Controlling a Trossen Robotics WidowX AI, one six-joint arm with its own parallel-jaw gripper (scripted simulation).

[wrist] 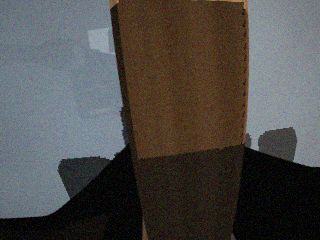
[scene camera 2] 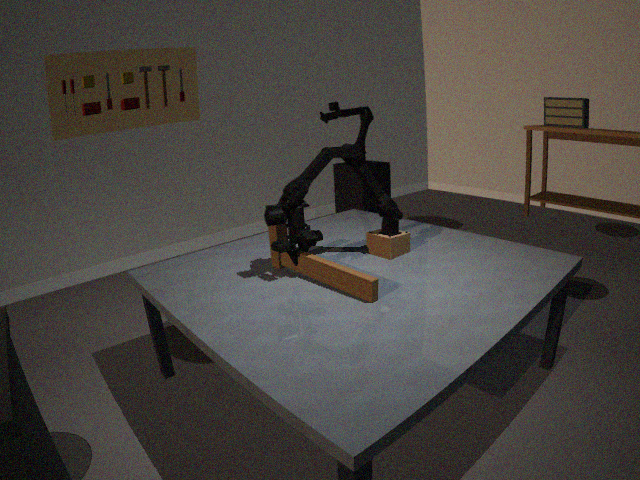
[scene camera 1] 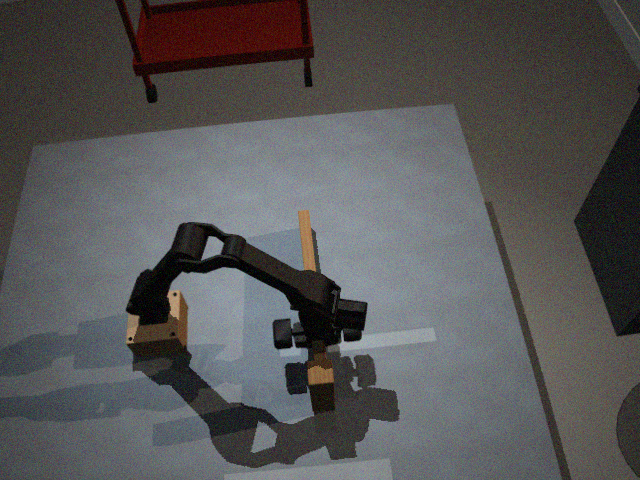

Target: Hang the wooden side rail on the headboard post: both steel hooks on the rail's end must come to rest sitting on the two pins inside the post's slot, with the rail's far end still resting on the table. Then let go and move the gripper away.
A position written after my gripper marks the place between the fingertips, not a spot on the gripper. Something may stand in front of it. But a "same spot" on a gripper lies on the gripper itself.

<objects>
My gripper shows in the wrist view, in scene camera 2 and in scene camera 1 (318, 345). A wooden side rail shows in the wrist view (184, 81), in scene camera 2 and in scene camera 1. One and the same spot on the wooden side rail: (scene camera 1: 304, 218) is (scene camera 2: 368, 277). One and the same spot on my gripper: (wrist: 272, 192) is (scene camera 2: 296, 252).
</objects>
